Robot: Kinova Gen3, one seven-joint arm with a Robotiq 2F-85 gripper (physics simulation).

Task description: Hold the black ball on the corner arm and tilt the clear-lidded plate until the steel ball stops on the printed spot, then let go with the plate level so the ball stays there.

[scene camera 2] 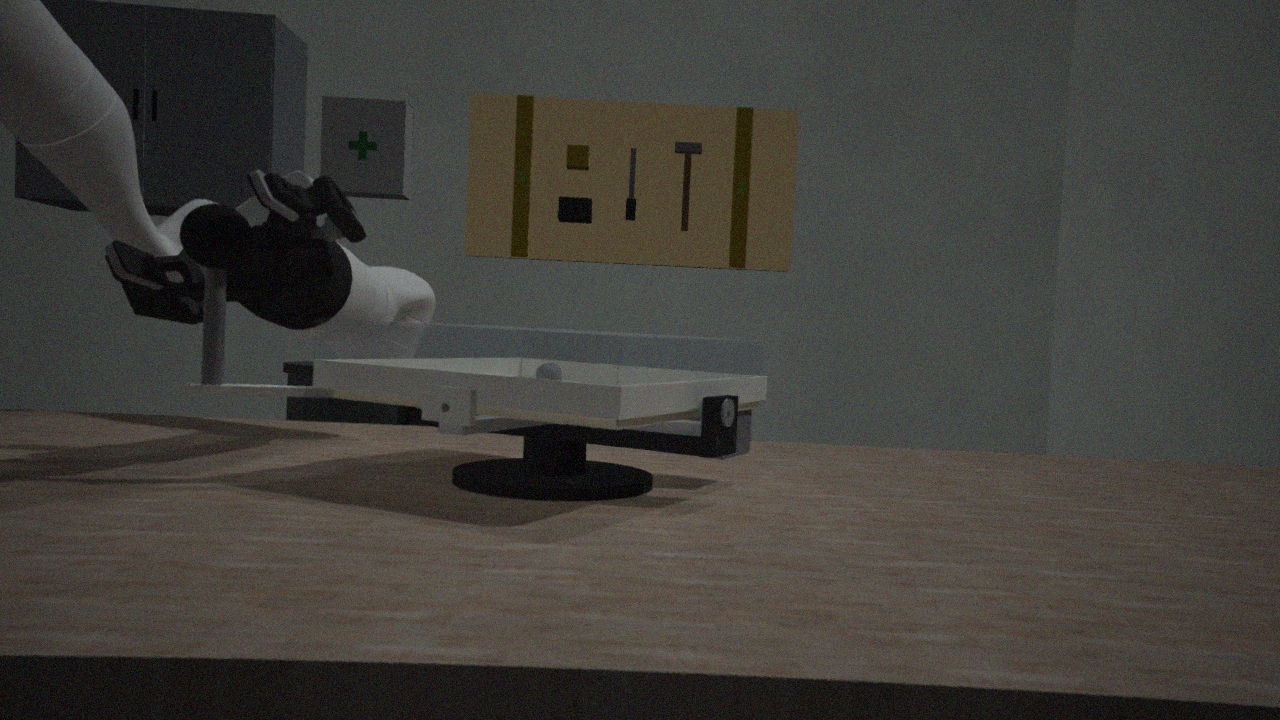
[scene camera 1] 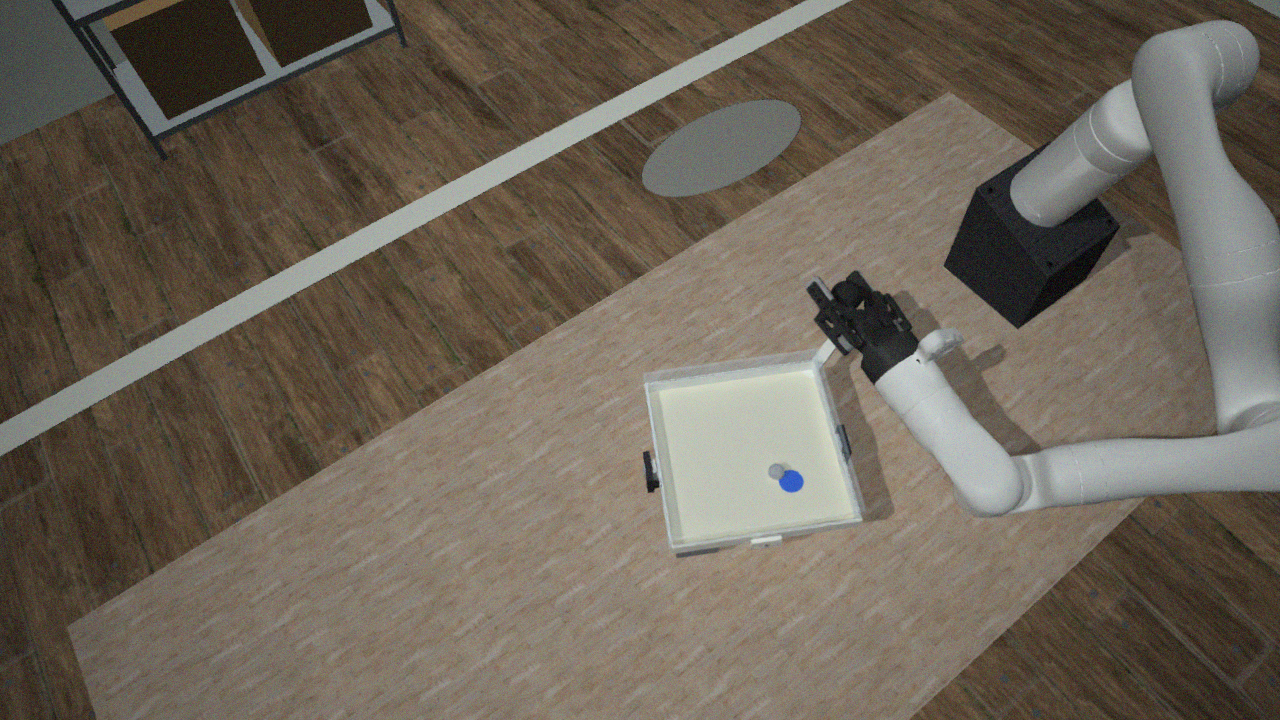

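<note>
The clear-lidded plate (scene camera 1: 725, 429) (scene camera 2: 537, 400) stands on a black pivot base (scene camera 2: 553, 479); its inside floor is pale, and in scene camera 2 it looks tipped slightly toward that camera. The steel ball (scene camera 1: 776, 471) (scene camera 2: 548, 370) is inside, at the upper left edge of the blue printed spot (scene camera 1: 793, 483) in scene camera 1, not centred on it. The corner arm (scene camera 1: 825, 352) (scene camera 2: 259, 390) carries the black ball (scene camera 1: 848, 292) (scene camera 2: 213, 235) on an upright post (scene camera 2: 213, 331). My gripper (scene camera 1: 838, 286) (scene camera 2: 225, 238) is open, its fingers apart on either side of the black ball.
The plate and its base stand on the wooden table (scene camera 1: 429, 537) (scene camera 2: 805, 573). Dark hinge brackets (scene camera 1: 650, 471) (scene camera 2: 720, 425) stick out beside the plate. The robot's black base block (scene camera 1: 1020, 250) is at the upper right in scene camera 1. The forearm (scene camera 1: 948, 429) reaches in beside the plate's right side.
</note>
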